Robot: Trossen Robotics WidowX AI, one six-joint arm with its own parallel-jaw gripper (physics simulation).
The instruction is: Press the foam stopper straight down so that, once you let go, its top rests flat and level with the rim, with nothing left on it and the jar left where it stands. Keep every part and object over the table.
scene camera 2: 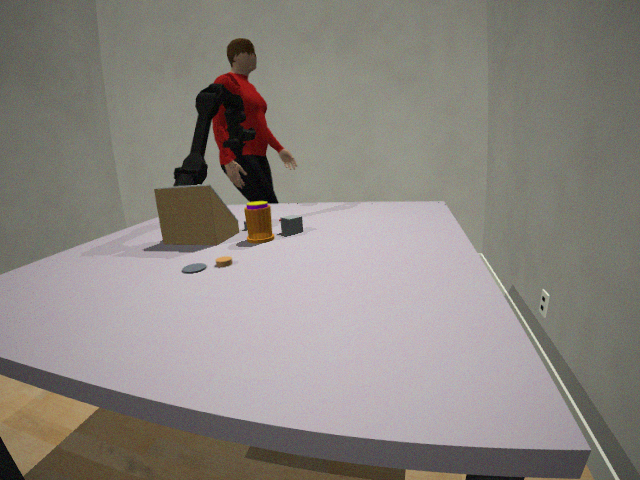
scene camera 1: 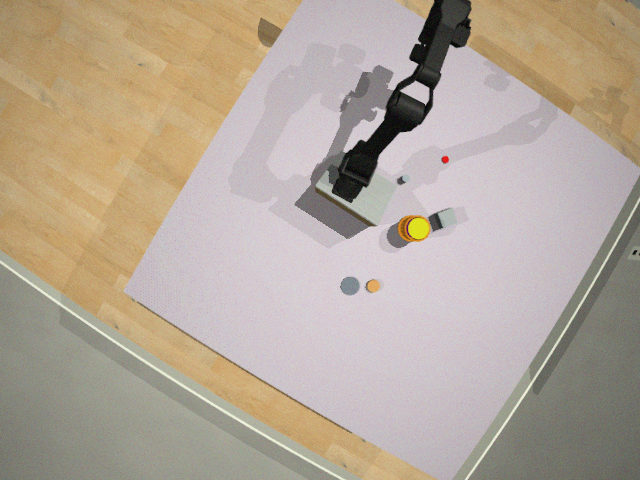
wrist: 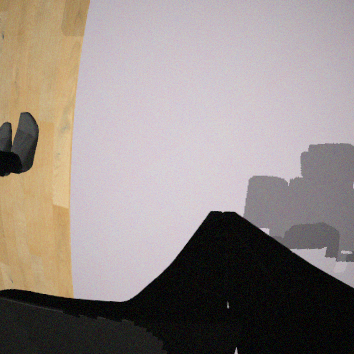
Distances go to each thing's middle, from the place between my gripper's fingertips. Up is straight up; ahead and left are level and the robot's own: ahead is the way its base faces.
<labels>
Now: the orange jar (scene camera 2: 259, 226) 460 mm to the right of my hand, 230 mm ahead of it and 170 mm below it.
</labels>
